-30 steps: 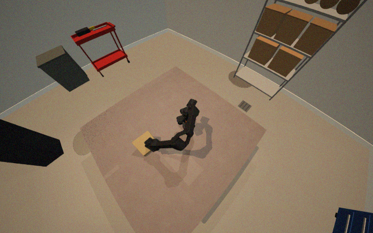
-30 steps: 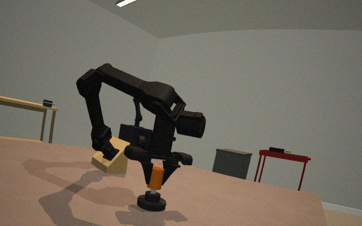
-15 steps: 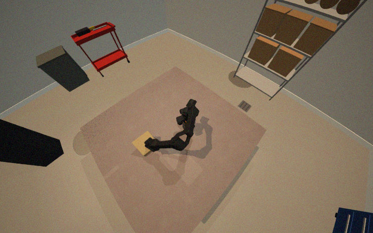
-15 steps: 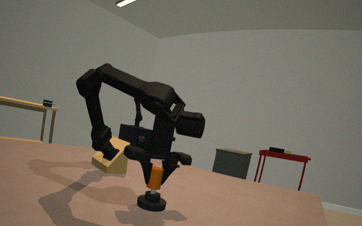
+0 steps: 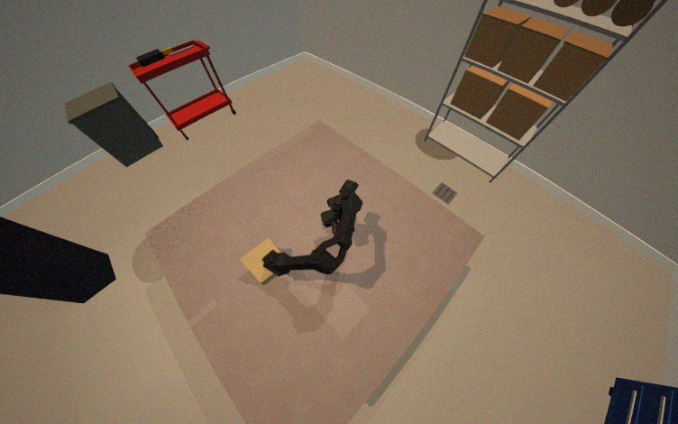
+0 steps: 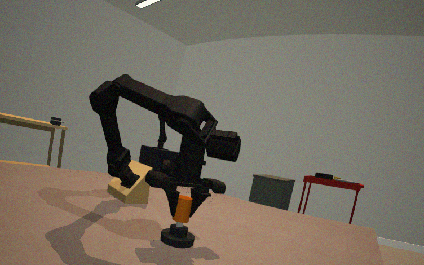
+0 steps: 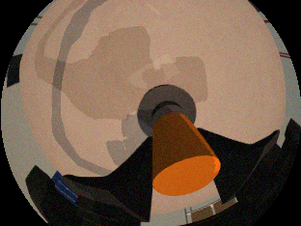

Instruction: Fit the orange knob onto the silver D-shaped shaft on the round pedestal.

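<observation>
My gripper tip is 30 mm below the orange knob. From my gripper tip the other things lie so: round black pedestal (40 mm below).
</observation>
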